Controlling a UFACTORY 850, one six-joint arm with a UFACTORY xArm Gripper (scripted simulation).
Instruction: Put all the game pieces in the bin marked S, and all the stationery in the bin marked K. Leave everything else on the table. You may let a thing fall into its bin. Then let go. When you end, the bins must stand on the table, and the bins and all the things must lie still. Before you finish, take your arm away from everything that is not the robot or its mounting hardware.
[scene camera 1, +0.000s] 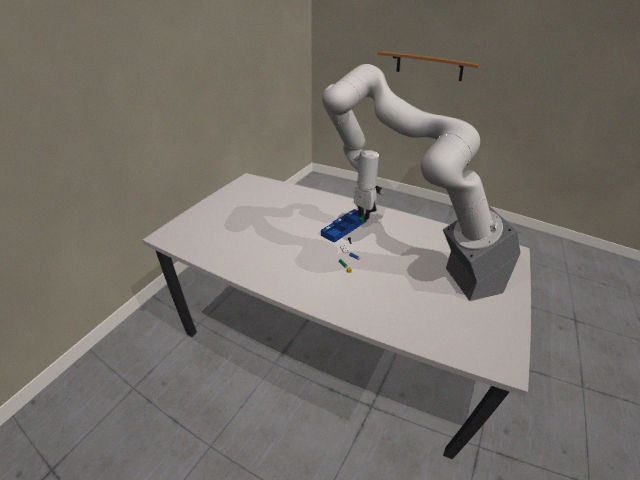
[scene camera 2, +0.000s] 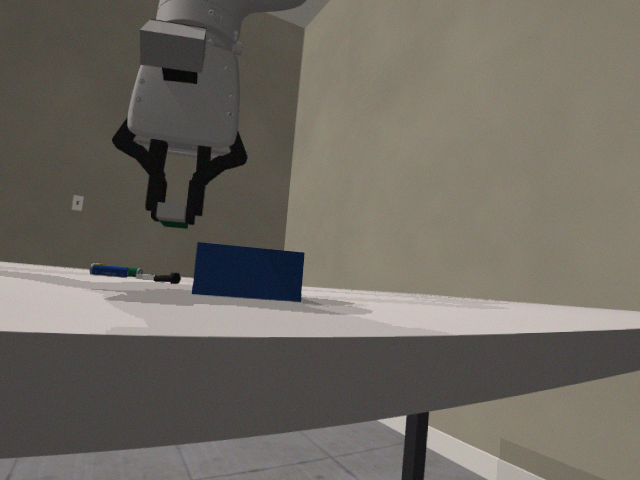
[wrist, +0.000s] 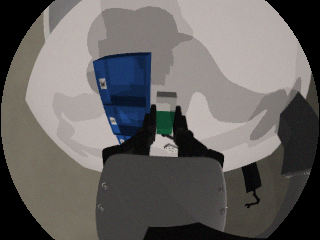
I see my gripper (scene camera 2: 173, 221).
My gripper also shows in the wrist view (wrist: 165, 113).
